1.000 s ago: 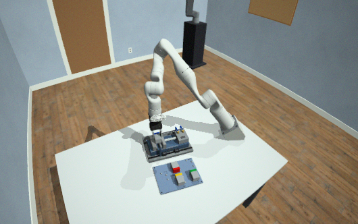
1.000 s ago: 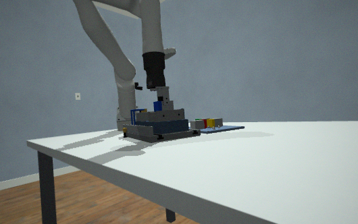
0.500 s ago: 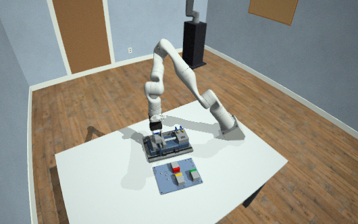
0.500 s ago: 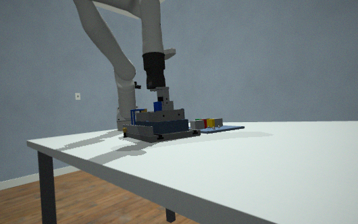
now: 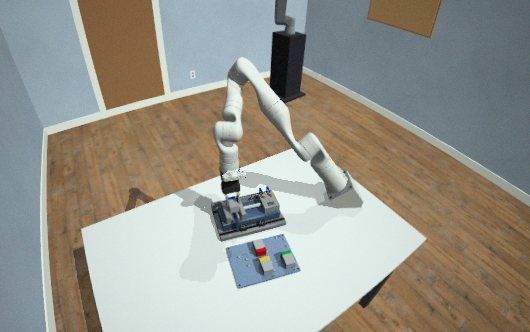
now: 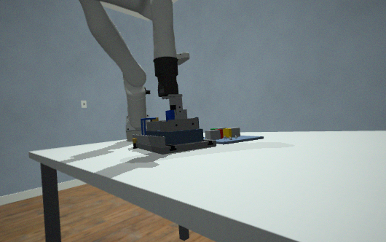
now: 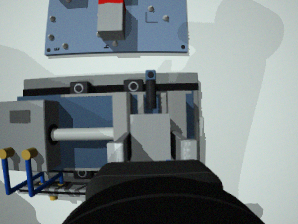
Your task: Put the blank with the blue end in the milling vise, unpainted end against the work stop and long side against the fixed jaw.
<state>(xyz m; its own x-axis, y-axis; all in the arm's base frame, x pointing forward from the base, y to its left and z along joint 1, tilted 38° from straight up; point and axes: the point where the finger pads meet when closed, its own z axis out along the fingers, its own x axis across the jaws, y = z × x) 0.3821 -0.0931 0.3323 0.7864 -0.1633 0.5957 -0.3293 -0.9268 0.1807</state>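
The blue-ended blank is 20 mm below my hand. Round my hand: red-ended blank 200 mm to the left, 100 mm below, 20 mm ahead; blue plate 240 mm to the left, 120 mm below, 40 mm ahead; milling vise 90 mm below, 60 mm behind, 30 mm to the left.
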